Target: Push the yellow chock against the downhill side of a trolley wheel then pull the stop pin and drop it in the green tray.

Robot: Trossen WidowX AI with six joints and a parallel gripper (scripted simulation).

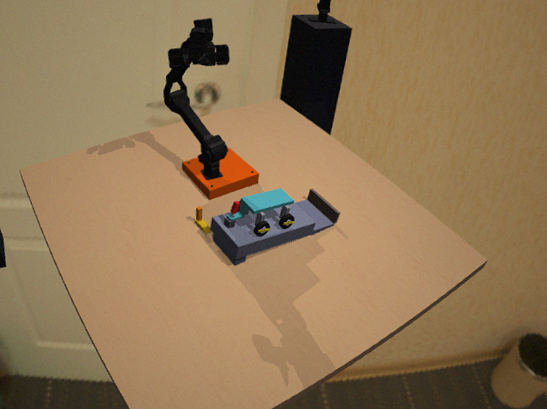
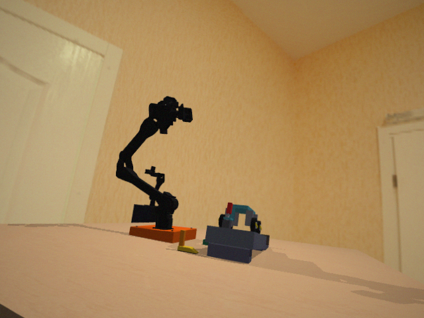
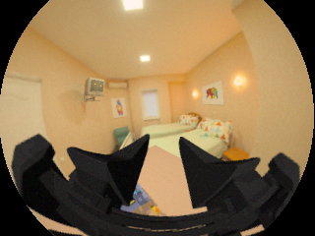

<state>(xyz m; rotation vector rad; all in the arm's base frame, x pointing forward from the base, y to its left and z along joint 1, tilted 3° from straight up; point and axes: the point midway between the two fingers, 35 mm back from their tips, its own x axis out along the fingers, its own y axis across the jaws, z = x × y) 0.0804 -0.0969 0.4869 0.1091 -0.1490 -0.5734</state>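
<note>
Now: gripper tip 120 mm short of the yellow chock, 10 mm to the right of it and 510 mm above it. From my gripper tip the other things lie so: grey-blue ramp: 240 mm ahead, 170 mm to the left, 480 mm below; then teal trolley: 240 mm ahead, 170 mm to the left, 420 mm below; then red-headed stop pin: 230 mm ahead, 60 mm to the left, 400 mm below.
</note>
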